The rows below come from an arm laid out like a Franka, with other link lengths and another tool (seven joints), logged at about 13 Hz.
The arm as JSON. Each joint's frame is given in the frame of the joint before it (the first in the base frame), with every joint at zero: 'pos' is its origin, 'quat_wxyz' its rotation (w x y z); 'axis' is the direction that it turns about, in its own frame. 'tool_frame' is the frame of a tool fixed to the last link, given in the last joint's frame.
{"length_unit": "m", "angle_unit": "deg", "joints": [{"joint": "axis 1", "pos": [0.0, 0.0, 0.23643], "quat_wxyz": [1.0, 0.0, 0.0, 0.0], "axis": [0.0, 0.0, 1.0]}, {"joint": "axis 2", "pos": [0.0, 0.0, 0.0], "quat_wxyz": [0.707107, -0.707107, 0.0, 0.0], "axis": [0.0, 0.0, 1.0]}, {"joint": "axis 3", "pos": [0.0, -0.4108, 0.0], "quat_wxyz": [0.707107, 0.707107, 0.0, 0.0], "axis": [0.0, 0.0, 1.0]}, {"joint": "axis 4", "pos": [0.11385, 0.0, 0.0], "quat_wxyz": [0.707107, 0.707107, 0.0, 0.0], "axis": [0.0, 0.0, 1.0]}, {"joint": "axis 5", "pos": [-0.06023, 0.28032, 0.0], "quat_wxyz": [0.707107, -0.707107, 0.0, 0.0], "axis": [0.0, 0.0, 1.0]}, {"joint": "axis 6", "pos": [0.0, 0.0, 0.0], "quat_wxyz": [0.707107, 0.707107, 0.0, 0.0], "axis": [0.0, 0.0, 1.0]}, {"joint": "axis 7", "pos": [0.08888, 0.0, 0.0], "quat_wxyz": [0.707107, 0.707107, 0.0, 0.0], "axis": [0.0, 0.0, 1.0]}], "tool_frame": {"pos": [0.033, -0.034, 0.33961], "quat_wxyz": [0.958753, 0.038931, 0.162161, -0.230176]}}
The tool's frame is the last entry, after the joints.
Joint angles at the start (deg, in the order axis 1, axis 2, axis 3, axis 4, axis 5, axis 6, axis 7):
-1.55, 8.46, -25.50, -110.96, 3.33, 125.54, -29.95
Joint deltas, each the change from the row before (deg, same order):
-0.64, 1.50, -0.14, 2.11, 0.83, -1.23, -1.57
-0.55, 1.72, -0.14, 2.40, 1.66, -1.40, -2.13
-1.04, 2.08, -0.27, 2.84, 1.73, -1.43, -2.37
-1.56, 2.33, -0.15, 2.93, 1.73, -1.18, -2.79
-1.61, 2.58, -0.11, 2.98, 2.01, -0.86, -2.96
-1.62, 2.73, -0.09, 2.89, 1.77, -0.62, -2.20
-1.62, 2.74, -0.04, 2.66, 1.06, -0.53, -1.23
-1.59, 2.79, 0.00, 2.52, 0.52, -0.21, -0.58
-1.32, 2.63, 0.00, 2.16, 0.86, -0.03, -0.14
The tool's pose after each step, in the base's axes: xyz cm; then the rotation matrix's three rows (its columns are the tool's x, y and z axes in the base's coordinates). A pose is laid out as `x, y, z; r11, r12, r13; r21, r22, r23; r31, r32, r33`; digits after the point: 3 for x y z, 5 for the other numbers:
55.287, -21.862, 21.927; 0.79181, 0.48180, 0.37537; 0.48261, -0.87023, 0.09894; 0.37432, 0.10281, -0.92158
56.074, -22.124, 21.730; 0.78583, 0.49511, 0.37058; 0.48975, -0.86412, 0.11597; 0.37764, 0.09036, -0.92153
56.874, -23.036, 21.470; 0.78173, 0.50388, 0.36744; 0.49383, -0.85998, 0.12869; 0.38084, 0.08085, -0.92110
57.625, -24.414, 21.020; 0.77604, 0.51416, 0.36524; 0.50042, -0.85446, 0.13959; 0.38386, 0.07444, -0.92039
58.560, -25.823, 20.375; 0.76742, 0.52597, 0.36663; 0.50843, -0.84762, 0.15178; 0.39060, 0.06993, -0.91790
59.462, -27.410, 19.465; 0.76455, 0.52921, 0.36797; 0.50970, -0.84583, 0.15742; 0.39454, 0.06719, -0.91642
60.054, -29.205, 18.255; 0.77038, 0.52405, 0.36317; 0.50499, -0.84924, 0.15421; 0.38923, 0.06460, -0.91887
60.500, -31.215, 16.824; 0.78066, 0.51387, 0.35568; 0.49806, -0.85534, 0.14258; 0.37750, 0.06584, -0.92367
61.008, -32.828, 15.323; 0.79222, 0.49823, 0.35236; 0.48389, -0.86470, 0.13472; 0.37180, 0.06378, -0.92612

